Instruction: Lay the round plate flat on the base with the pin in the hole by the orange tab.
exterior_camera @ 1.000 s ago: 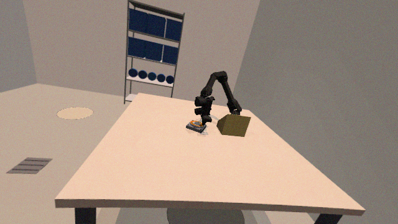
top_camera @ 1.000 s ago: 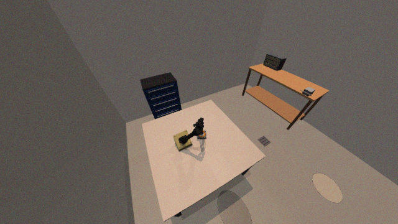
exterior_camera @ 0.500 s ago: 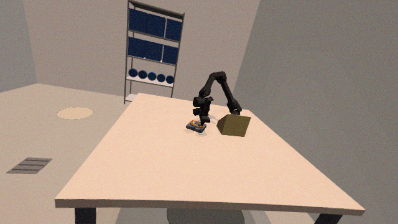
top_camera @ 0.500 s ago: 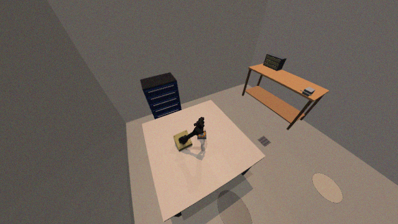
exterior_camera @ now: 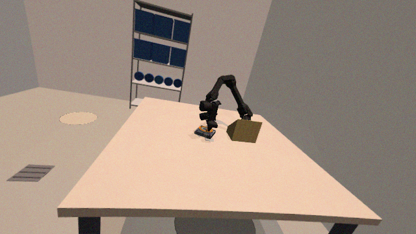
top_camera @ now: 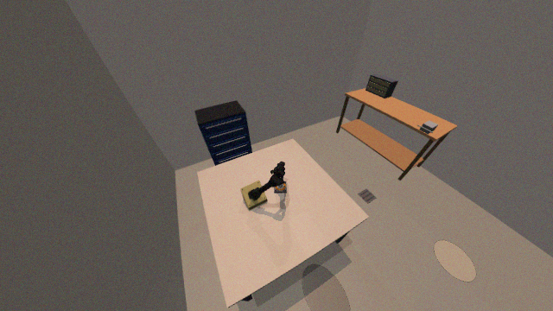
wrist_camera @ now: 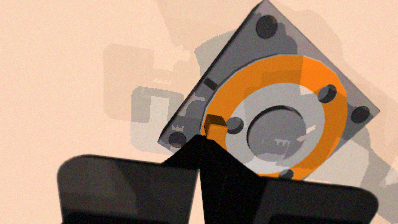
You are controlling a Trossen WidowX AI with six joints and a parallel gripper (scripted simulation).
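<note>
The square grey base is 10 mm ahead of my gripper tip, 50 mm to the right of it and 20 mm below it.
</note>
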